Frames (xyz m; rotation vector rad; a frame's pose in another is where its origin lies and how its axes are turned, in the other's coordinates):
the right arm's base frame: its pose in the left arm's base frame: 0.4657 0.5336 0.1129 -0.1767 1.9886 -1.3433
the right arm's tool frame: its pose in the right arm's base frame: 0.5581 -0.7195 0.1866 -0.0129 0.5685 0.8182
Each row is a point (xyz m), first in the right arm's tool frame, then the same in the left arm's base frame.
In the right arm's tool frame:
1: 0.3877 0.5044 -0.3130
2: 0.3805 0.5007 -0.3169
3: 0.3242 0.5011 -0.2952
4: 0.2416 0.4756 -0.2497
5: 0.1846 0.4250 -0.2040
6: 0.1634 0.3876 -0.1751
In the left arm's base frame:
1: 0.1171 0.4496 0.1640
2: 0.1168 0.4479 0.1728
3: 0.1515 0.4082 0.2021
4: 0.1844 0.3268 0.2449
5: 0.1836 0.2434 0.2757
6: 0.1710 0.1942 0.2857

